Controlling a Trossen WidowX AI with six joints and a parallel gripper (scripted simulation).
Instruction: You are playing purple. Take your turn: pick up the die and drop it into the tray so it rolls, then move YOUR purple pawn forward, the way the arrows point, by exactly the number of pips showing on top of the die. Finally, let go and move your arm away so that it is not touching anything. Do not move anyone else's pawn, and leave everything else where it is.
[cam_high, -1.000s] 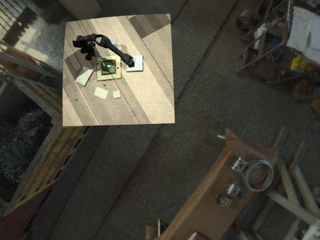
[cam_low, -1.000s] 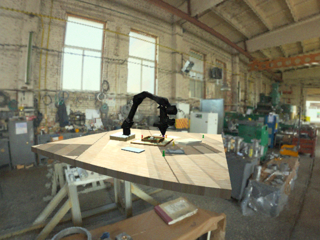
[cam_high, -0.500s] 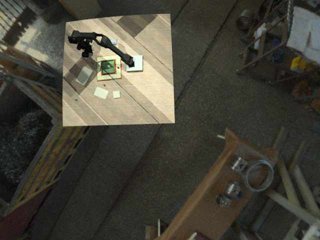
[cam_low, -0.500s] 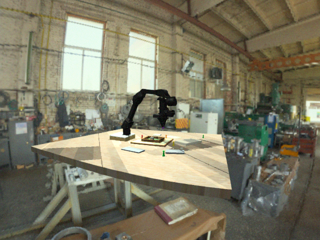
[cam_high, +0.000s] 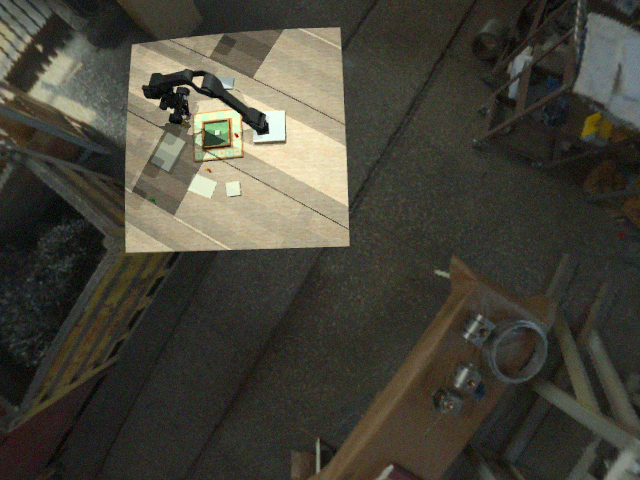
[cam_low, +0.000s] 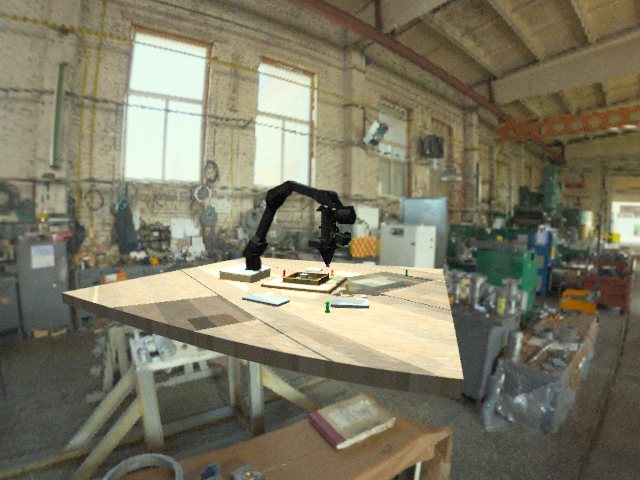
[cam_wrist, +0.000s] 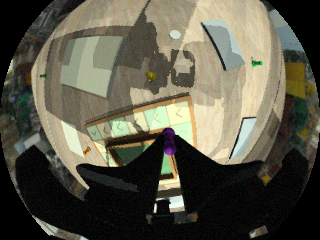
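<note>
Now: gripper tip 9 cm above the yellow pawn, 8 cm short of it and 1 cm to the right of it. Also, from my gripper tip: purple pawn: 1 cm above; die: 13 cm behind, 9 cm to the left, 8 cm below; green felt tray floor: 12 cm behind, 10 cm below, 9 cm to the left.
</note>
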